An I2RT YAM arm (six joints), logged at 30 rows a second.
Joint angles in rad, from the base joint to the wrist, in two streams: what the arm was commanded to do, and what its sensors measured. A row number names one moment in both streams.
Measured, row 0: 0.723 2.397 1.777 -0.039 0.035 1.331
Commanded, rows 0 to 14: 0.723 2.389 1.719 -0.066 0.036 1.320; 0.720 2.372 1.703 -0.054 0.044 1.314; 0.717 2.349 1.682 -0.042 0.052 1.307; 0.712 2.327 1.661 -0.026 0.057 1.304; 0.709 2.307 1.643 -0.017 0.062 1.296; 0.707 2.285 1.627 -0.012 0.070 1.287; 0.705 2.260 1.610 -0.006 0.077 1.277; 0.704 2.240 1.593 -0.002 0.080 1.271; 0.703 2.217 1.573 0.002 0.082 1.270; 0.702 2.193 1.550 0.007 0.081 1.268; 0.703 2.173 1.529 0.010 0.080 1.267; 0.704 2.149 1.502 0.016 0.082 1.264; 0.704 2.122 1.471 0.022 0.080 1.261; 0.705 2.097 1.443 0.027 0.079 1.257; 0.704 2.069 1.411 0.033 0.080 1.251
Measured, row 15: 0.708 2.168 1.467 -0.007 0.061 1.263
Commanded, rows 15 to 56: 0.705 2.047 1.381 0.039 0.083 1.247; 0.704 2.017 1.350 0.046 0.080 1.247; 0.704 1.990 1.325 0.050 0.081 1.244; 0.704 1.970 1.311 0.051 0.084 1.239; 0.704 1.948 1.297 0.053 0.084 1.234; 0.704 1.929 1.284 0.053 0.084 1.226; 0.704 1.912 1.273 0.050 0.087 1.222; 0.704 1.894 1.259 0.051 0.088 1.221; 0.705 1.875 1.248 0.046 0.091 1.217; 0.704 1.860 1.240 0.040 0.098 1.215; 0.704 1.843 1.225 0.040 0.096 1.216; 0.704 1.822 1.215 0.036 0.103 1.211; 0.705 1.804 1.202 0.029 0.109 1.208; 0.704 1.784 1.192 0.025 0.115 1.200; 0.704 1.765 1.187 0.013 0.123 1.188; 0.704 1.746 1.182 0.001 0.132 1.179; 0.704 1.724 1.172 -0.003 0.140 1.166; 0.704 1.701 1.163 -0.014 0.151 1.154; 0.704 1.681 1.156 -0.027 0.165 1.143; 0.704 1.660 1.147 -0.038 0.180 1.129; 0.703 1.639 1.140 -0.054 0.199 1.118; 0.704 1.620 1.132 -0.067 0.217 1.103; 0.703 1.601 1.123 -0.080 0.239 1.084; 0.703 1.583 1.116 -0.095 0.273 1.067; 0.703 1.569 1.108 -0.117 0.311 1.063; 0.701 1.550 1.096 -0.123 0.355 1.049; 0.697 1.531 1.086 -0.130 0.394 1.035; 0.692 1.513 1.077 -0.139 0.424 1.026; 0.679 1.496 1.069 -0.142 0.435 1.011; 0.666 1.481 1.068 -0.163 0.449 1.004; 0.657 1.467 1.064 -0.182 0.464 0.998; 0.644 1.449 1.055 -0.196 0.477 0.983; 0.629 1.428 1.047 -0.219 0.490 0.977; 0.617 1.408 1.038 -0.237 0.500 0.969; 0.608 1.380 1.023 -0.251 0.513 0.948; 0.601 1.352 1.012 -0.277 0.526 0.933; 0.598 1.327 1.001 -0.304 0.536 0.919; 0.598 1.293 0.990 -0.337 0.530 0.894; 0.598 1.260 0.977 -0.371 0.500 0.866; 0.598 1.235 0.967 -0.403 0.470 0.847; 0.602 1.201 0.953 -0.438 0.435 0.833; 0.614 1.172 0.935 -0.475 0.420 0.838
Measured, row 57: 0.596 1.247 0.962 -0.360 0.455 0.898
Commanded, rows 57 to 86: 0.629 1.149 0.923 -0.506 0.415 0.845; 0.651 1.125 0.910 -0.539 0.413 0.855; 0.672 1.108 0.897 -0.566 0.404 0.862; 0.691 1.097 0.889 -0.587 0.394 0.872; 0.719 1.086 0.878 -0.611 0.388 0.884; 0.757 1.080 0.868 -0.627 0.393 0.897; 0.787 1.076 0.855 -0.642 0.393 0.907; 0.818 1.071 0.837 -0.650 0.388 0.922; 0.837 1.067 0.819 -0.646 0.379 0.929; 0.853 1.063 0.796 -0.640 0.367 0.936; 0.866 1.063 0.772 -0.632 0.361 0.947; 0.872 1.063 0.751 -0.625 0.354 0.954; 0.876 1.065 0.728 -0.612 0.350 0.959; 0.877 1.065 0.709 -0.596 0.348 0.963; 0.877 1.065 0.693 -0.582 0.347 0.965; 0.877 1.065 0.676 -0.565 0.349 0.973; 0.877 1.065 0.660 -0.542 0.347 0.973; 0.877 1.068 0.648 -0.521 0.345 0.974; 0.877 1.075 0.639 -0.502 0.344 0.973; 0.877 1.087 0.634 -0.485 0.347 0.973; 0.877 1.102 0.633 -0.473 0.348 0.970; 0.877 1.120 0.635 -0.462 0.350 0.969; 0.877 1.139 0.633 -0.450 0.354 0.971; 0.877 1.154 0.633 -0.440 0.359 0.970; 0.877 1.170 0.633 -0.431 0.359 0.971; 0.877 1.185 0.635 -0.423 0.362 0.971; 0.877 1.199 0.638 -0.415 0.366 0.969; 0.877 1.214 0.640 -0.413 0.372 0.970; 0.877 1.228 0.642 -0.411 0.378 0.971; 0.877 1.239 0.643 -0.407 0.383 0.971
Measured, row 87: 0.874 1.216 0.635 -0.465 0.351 0.952
